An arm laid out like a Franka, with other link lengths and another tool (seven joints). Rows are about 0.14 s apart.
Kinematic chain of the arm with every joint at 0, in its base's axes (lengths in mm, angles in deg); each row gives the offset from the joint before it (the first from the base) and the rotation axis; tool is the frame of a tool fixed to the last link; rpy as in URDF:
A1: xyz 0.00 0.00 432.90 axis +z
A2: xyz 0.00 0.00 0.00 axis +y
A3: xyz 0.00 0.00 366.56 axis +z
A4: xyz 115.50 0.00 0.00 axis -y
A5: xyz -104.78 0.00 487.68 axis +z
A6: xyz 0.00 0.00 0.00 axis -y
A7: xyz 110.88 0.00 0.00 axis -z
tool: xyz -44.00 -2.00 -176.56 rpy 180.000 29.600 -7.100
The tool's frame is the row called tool.
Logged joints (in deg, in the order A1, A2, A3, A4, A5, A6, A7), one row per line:
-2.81, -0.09, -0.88, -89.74, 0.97, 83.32, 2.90
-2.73, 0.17, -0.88, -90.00, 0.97, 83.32, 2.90
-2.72, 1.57, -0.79, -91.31, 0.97, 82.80, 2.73
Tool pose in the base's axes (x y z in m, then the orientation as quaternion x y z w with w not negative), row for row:
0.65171, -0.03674, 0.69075, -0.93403, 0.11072, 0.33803, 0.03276
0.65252, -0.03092, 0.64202, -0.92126, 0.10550, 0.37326, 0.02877
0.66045, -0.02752, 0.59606, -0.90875, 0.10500, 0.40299, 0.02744
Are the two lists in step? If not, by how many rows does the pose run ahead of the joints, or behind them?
The pose runs 2 rows ahead of the joints: the pose in row i belongs to the joints in row i + 2.
